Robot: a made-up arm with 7 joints. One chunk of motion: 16 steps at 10 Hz.
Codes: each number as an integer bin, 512 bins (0 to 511) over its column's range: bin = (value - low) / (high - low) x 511, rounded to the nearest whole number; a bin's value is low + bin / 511 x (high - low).
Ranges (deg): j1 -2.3..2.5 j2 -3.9..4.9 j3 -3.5..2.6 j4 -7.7..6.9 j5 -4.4..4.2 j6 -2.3..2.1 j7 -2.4..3
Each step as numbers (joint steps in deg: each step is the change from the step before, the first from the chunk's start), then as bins.
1 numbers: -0.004 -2.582 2.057 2.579 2.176 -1.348 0.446
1 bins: 244 77 466 360 391 111 269
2 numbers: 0.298 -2.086 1.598 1.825 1.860 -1.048 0.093
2 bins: 277 105 427 333 372 145 236
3 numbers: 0.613 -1.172 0.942 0.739 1.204 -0.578 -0.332
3 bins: 310 158 372 295 333 200 196
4 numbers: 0.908 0.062 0.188 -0.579 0.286 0.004 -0.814
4 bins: 342 230 309 249 278 268 150
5 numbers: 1.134 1.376 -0.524 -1.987 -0.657 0.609 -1.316
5 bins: 366 306 249 200 222 338 103
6 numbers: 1.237 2.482 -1.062 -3.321 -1.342 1.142 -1.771
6 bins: 377 371 204 153 182 400 60
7 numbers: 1.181 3.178 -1.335 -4.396 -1.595 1.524 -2.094
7 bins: 371 411 181 116 167 444 29
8 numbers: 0.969 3.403 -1.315 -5.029 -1.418 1.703 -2.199
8 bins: 348 424 183 93 177 465 19
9 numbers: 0.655 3.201 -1.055 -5.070 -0.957 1.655 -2.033
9 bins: 315 412 205 92 205 459 35
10 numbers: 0.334 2.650 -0.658 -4.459 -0.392 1.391 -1.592
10 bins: 280 380 238 113 238 429 76
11 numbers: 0.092 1.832 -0.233 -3.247 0.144 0.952 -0.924
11 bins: 255 333 274 156 270 378 140
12 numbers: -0.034 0.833 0.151 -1.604 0.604 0.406 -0.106
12 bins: 241 275 306 213 297 314 217
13 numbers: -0.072 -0.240 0.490 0.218 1.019 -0.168 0.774
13 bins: 237 213 334 277 322 248 300
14 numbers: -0.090 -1.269 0.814 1.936 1.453 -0.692 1.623
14 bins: 235 153 361 337 348 187 381
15 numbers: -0.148 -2.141 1.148 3.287 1.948 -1.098 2.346
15 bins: 229 102 389 385 377 140 449
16 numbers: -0.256 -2.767 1.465 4.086 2.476 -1.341 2.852
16 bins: 218 66 416 413 409 111 497
